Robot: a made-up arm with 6 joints. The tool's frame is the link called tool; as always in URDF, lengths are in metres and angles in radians. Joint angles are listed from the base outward. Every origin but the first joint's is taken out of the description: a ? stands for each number. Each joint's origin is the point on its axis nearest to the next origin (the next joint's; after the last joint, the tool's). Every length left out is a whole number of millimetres.
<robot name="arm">
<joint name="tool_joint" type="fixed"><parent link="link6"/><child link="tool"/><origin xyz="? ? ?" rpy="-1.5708 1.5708 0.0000"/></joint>
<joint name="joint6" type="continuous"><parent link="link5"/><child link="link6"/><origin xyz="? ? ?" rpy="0.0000 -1.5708 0.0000"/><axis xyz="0 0 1"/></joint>
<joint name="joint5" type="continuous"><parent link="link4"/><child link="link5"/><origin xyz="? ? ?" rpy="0.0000 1.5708 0.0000"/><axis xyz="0 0 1"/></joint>
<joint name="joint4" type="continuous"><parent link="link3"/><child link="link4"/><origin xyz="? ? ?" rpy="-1.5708 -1.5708 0.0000"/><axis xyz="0 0 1"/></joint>
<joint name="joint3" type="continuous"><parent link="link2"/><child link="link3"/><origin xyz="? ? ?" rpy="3.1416 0.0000 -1.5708"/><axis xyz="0 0 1"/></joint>
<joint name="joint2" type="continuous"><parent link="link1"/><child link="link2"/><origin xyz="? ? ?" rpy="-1.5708 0.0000 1.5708"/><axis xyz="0 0 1"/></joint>
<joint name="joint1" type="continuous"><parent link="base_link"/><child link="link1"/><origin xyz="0.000 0.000 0.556" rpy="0.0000 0.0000 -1.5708"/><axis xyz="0 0 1"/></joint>
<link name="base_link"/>
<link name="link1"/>
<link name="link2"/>
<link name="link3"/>
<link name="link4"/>
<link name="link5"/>
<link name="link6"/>
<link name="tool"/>
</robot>
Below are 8 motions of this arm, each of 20 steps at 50 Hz.
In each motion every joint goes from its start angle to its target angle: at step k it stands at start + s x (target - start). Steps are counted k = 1, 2, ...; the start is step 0. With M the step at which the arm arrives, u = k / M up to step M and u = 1 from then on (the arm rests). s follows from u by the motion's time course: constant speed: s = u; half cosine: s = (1 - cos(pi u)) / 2; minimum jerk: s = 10 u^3 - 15 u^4 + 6 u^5.
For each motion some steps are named. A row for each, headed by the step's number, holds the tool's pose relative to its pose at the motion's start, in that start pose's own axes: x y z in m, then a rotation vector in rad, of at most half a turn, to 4 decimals.
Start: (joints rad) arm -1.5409 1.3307 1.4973 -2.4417 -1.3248 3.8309
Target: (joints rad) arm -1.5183 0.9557 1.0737 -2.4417 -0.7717 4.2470
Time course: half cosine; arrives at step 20
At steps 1, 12, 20:
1: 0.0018 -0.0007 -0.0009 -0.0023 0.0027 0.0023
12: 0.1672 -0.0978 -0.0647 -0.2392 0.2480 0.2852
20: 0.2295 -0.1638 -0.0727 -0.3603 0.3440 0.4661

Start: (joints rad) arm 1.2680 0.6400 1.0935 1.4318 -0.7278 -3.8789
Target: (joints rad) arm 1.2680 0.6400 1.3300 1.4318 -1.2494 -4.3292
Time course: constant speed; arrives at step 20
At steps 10, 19, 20:
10: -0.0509 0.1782 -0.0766 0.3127 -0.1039 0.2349
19: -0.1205 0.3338 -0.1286 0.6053 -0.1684 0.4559
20: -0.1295 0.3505 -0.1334 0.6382 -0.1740 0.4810

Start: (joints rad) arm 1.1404 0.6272 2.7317 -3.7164 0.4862 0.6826
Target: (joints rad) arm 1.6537 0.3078 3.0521 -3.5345 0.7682 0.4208
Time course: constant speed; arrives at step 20
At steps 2, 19, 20:
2: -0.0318 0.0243 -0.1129 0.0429 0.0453 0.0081
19: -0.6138 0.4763 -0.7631 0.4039 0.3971 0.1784
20: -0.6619 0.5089 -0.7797 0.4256 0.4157 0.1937

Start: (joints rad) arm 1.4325 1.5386 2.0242 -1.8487 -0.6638 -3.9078
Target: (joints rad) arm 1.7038 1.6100 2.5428 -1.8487 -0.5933 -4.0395
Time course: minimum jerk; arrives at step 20
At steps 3, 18, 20:
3: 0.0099 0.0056 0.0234 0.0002 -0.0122 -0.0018
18: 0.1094 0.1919 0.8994 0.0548 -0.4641 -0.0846
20: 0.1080 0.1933 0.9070 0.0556 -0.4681 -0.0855

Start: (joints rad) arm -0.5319 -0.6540 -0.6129 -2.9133 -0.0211 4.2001
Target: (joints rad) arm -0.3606 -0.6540 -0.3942 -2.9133 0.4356 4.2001
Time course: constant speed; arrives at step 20
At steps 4, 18, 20:
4: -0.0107 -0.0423 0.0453 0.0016 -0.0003 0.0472
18: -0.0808 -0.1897 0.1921 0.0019 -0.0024 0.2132
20: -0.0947 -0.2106 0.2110 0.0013 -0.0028 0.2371

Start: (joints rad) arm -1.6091 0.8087 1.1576 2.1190 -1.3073 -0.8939
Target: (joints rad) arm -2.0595 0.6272 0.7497 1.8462 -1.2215 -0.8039
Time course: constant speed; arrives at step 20
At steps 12, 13, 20:
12: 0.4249 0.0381 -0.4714 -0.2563 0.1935 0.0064
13: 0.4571 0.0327 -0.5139 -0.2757 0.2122 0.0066
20: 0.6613 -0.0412 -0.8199 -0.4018 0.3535 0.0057

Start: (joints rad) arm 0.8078 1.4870 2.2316 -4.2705 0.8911 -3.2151
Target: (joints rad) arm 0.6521 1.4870 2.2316 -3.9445 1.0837 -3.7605
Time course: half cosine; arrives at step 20
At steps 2, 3, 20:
2: -0.0058 -0.0053 0.0046 0.0077 0.0015 -0.0091
3: -0.0131 -0.0117 0.0102 0.0172 0.0031 -0.0204
20: -0.2735 -0.2046 0.1838 0.3551 -0.0455 -0.4062

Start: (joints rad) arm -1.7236 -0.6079 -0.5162 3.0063 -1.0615 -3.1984
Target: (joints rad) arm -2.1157 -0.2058 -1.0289 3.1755 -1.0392 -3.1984
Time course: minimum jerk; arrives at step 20
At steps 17, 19, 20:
17: -0.9689 -0.6335 -0.6113 -0.3690 0.8668 -0.2431
19: -1.0001 -0.6451 -0.6114 -0.3734 0.8895 -0.2527
20: -1.0015 -0.6456 -0.6113 -0.3736 0.8905 -0.2532

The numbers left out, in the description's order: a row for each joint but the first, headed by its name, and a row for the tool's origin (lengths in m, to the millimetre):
tool: 0.000 0.000 0.000
joint6: 0.229 0.000 0.000
joint5: 0.000 0.000 0.000
joint4: 0.229 -1.456 0.000
joint3: 0.000 -1.157 0.000
joint2: 0.000 0.103 0.000

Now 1 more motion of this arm.
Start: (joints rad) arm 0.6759 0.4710 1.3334 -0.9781 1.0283 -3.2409
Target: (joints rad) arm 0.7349 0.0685 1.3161 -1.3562 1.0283 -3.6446
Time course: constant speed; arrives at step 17
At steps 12, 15, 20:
12: 0.1822 -0.5922 -0.3482 0.6575 0.1294 0.0992
15: 0.2130 -0.7273 -0.4579 0.8249 0.1576 0.1194
20: 0.2301 -0.8138 -0.5355 0.9370 0.1755 0.1321

